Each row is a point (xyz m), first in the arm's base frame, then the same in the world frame.
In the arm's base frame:
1: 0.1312 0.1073 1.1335
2: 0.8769 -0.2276 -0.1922
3: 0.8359 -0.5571 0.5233
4: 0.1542 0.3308 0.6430
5: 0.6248 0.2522 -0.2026
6: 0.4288 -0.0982 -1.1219
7: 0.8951 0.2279 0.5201
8: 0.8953 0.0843 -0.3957
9: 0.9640 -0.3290 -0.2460
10: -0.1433 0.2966 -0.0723
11: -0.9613 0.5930 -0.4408
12: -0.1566 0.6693 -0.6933
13: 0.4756 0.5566 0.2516
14: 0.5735 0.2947 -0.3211
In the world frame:
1: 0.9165 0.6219 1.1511
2: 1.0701 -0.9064 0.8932
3: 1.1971 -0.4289 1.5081
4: 0.8243 0.2957 0.7313
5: 0.9493 -0.6240 0.4465
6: 0.3781 -1.4403 0.3294
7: 1.4341 -0.1473 0.8122
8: 1.0913 -0.9593 0.5247
9: 1.1076 -1.0260 0.9643
10: 0.3036 -0.1868 0.4194
11: -0.4970 -0.0418 -0.0611
12: 0.1692 -0.5473 -0.1944
13: 1.0381 -0.0692 0.3727
14: 0.8725 -0.6842 0.3519

